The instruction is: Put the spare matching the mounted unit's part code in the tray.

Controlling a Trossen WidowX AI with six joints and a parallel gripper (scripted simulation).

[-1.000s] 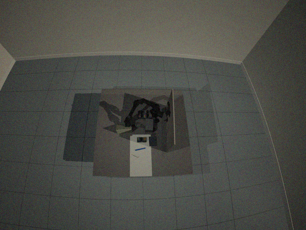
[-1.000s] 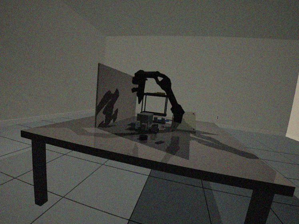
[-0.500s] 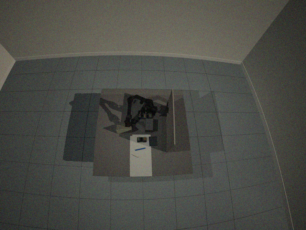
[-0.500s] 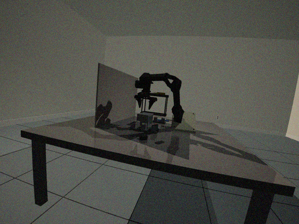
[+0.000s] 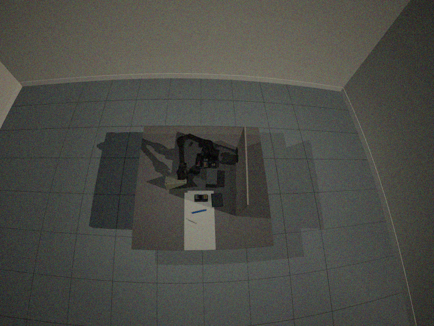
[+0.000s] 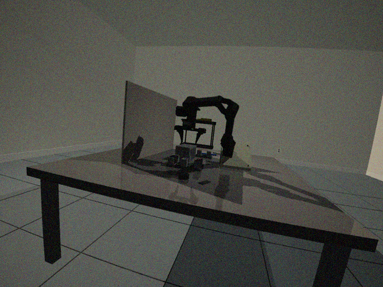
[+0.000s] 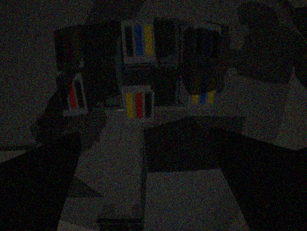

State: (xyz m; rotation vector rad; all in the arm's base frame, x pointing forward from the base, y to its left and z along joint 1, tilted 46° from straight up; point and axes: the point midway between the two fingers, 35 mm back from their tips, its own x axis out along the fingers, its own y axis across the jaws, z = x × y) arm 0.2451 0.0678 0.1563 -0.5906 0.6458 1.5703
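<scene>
Right now the dark boxy spare is 90 mm below my gripper tip. From my gripper tip the other things lie so: tall upright panel 300 mm ahead, 160 mm to the right, 90 mm above; then blue pen 70 mm behind, 460 mm to the right, 130 mm below; then dark tray 90 mm ahead, 350 mm to the right, 130 mm below.
</scene>
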